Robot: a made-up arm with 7 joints.
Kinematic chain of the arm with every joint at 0, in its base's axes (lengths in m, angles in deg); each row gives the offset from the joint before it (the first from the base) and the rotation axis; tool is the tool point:
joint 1: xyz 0 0 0 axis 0 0.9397 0.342
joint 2: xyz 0 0 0 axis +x
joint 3: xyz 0 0 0 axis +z
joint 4: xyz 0.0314 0 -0.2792 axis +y
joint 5: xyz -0.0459 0 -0.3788 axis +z
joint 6: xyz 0 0 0 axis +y
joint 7: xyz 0 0 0 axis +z
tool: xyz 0 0 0
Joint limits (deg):
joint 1: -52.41..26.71
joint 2: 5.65..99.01
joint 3: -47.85..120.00
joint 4: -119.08..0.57
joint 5: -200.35..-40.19
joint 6: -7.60..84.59
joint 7: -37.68..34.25
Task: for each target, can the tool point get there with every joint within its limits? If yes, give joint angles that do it. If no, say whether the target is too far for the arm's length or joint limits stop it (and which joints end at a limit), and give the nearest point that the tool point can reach.
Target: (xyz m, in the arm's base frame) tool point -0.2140 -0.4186 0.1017
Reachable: no: joint limits stop it (at a limit: joint 1, joint 2, joint 3, joint 4) | nearest point 0.2053 -0.3486 0.0517 | short by 0.428 m
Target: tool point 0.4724 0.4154 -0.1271
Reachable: yes | joints -40.04 39.08 40.13 -42.41 -157.43 5.26 11.25
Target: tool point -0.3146 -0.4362 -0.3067
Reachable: no: joint limits stop it (at a limit: joint 1, joint 2, joint 3) | nearest point 0.0103 -0.1804 -0.5812 | short by 0.496 m
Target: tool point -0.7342 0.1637 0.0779
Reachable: no: too far | nearest point -0.3628 0.2085 0.1066 | short by 0.375 m
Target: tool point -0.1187 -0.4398 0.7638
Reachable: no: too far | nearest point -0.0151 0.0476 0.4048 | short by 0.614 m
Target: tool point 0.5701 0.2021 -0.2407
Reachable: yes | joints -43.81 26.15 11.44 -35.01 -187.63 70.35 6.39
